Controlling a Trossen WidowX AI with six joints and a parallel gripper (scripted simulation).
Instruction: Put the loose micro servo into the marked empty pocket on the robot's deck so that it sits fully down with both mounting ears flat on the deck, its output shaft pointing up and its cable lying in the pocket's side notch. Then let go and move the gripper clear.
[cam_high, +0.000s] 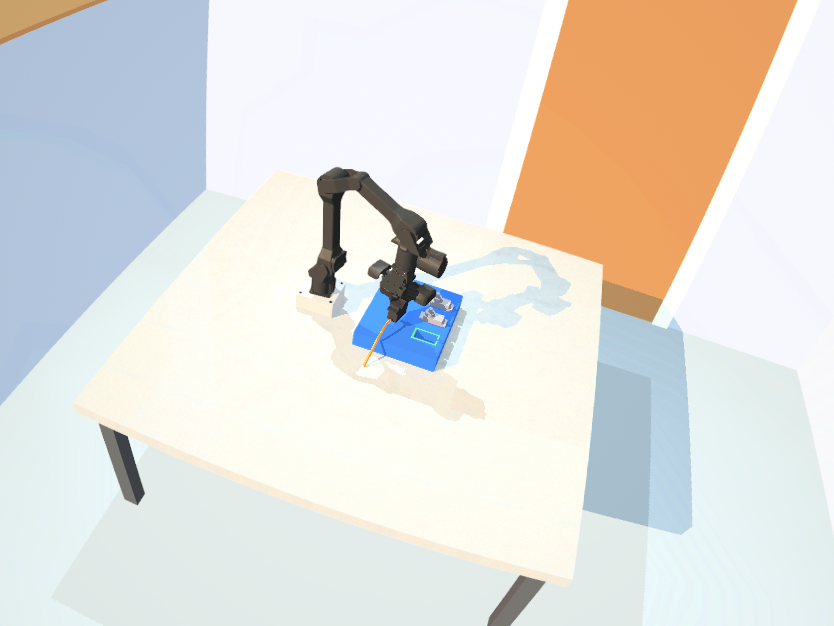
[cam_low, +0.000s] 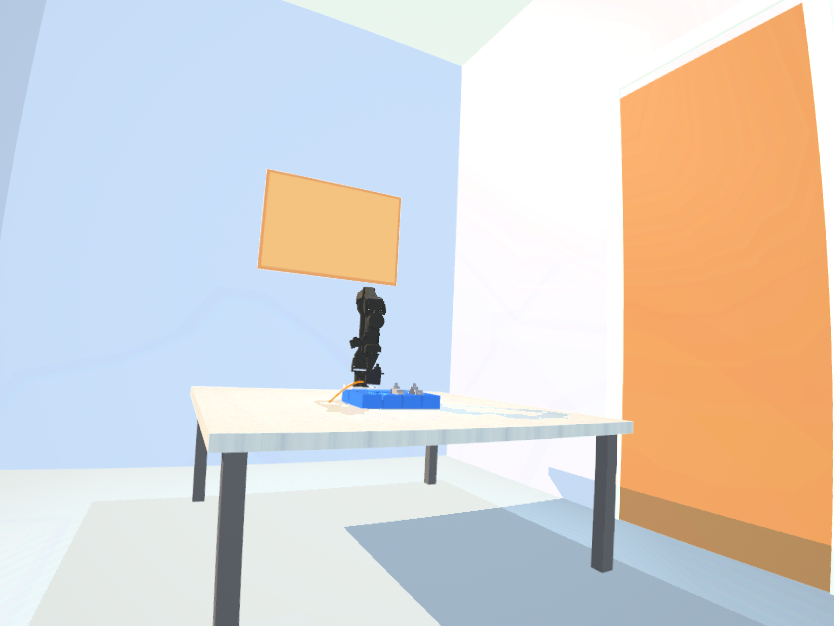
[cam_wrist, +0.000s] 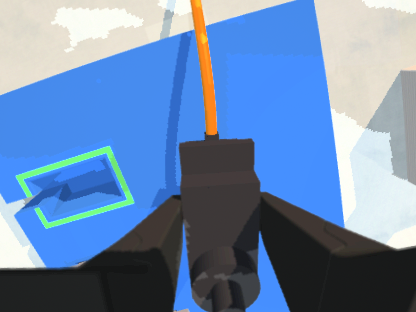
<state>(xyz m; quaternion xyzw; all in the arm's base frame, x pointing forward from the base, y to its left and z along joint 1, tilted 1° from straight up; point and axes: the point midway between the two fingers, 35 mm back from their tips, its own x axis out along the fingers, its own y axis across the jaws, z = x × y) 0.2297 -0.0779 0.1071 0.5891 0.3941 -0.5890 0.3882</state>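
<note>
Now: the blue deck 8 cm to the left of my gripper tip and 10 cm below it.
</note>
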